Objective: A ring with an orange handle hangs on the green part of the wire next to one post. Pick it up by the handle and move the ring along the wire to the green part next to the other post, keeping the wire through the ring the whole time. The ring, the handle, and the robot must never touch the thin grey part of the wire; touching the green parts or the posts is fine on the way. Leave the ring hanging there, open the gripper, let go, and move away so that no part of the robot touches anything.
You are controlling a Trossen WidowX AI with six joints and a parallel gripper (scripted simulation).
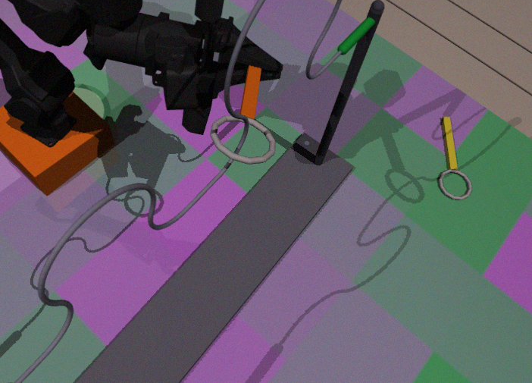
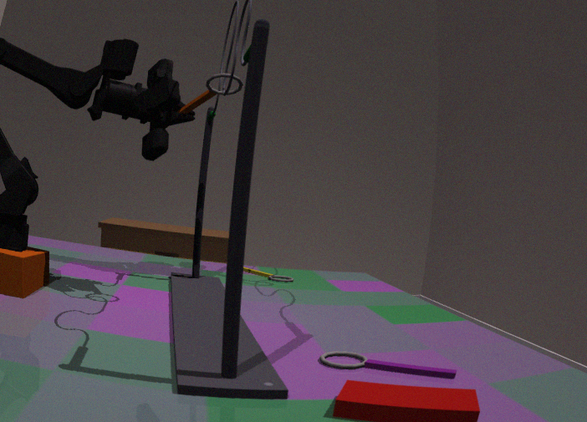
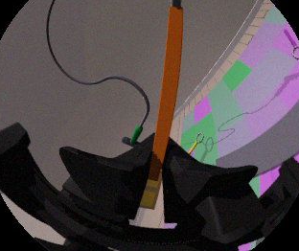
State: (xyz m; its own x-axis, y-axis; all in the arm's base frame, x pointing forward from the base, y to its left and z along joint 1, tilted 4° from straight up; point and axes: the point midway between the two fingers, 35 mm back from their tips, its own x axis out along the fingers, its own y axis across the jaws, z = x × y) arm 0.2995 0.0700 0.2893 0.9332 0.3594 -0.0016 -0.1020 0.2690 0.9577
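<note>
Now: gripper tip 9 cm to the left of the orange-handled ring and 3 cm below it. Also, from my gripper tip: red block: 57 cm to the right, 32 cm below, 12 cm ahead; purple-handled ring: 43 cm to the right, 33 cm below, 17 cm ahead; yellow-handled ring: 33 cm below, 27 cm ahead, 26 cm to the left.
</note>
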